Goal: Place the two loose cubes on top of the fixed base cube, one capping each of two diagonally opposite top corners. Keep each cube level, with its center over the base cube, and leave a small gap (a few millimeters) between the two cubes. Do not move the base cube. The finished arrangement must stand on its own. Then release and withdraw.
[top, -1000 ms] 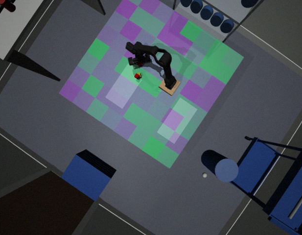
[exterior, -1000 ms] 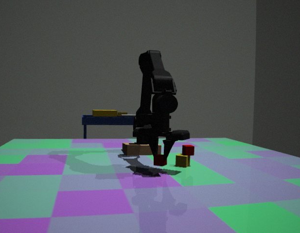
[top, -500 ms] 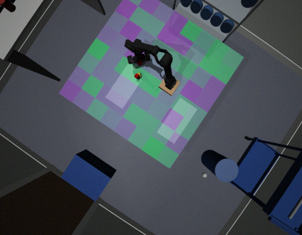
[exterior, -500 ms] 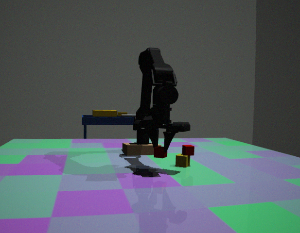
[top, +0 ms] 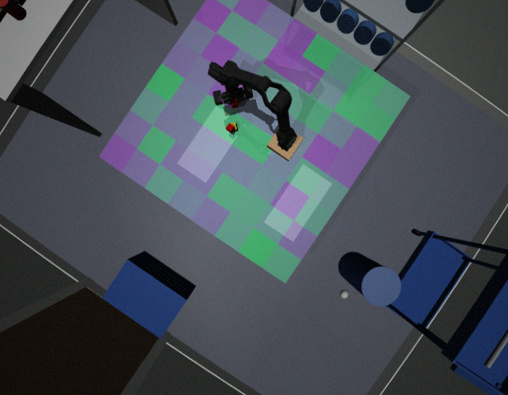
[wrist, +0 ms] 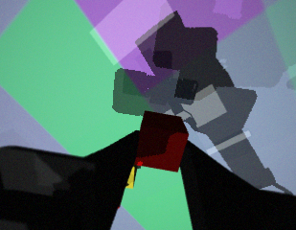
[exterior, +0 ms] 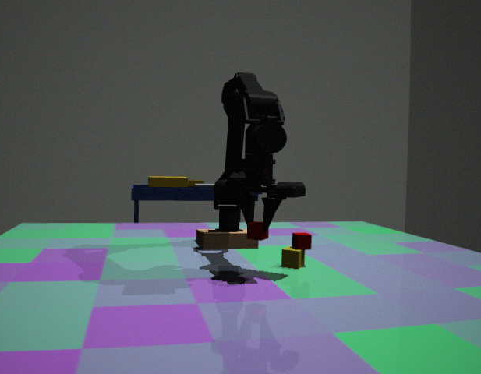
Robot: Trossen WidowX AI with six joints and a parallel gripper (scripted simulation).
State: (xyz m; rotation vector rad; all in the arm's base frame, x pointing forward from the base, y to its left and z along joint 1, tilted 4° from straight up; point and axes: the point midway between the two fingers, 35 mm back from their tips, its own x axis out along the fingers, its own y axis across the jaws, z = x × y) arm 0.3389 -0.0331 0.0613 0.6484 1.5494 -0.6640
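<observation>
Now: gripper tip 10 cm to the right of the yellow base cube, 7 cm above it and 4 cm past it. The rest, counted from my gripper tip: red cube (right at my gripper tip).
</observation>
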